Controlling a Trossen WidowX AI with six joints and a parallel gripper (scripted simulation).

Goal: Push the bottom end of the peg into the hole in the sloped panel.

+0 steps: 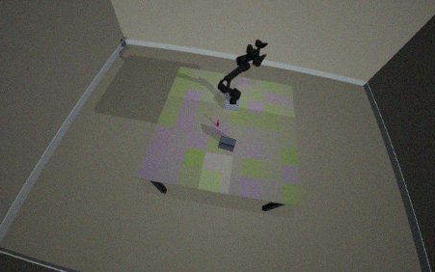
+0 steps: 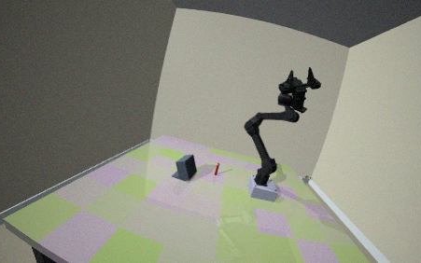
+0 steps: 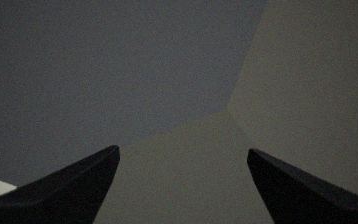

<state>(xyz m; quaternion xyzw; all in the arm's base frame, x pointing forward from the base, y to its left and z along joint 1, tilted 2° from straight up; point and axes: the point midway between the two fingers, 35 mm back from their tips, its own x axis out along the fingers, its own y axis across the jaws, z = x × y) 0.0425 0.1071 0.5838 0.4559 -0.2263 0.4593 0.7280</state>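
Now: the red square peg 190 mm ahead of my gripper tip, 290 mm to the right of it and 620 mm below it. The rest, counted from my gripper tip: dark sloped panel 380 mm ahead, 210 mm to the right, 620 mm below.
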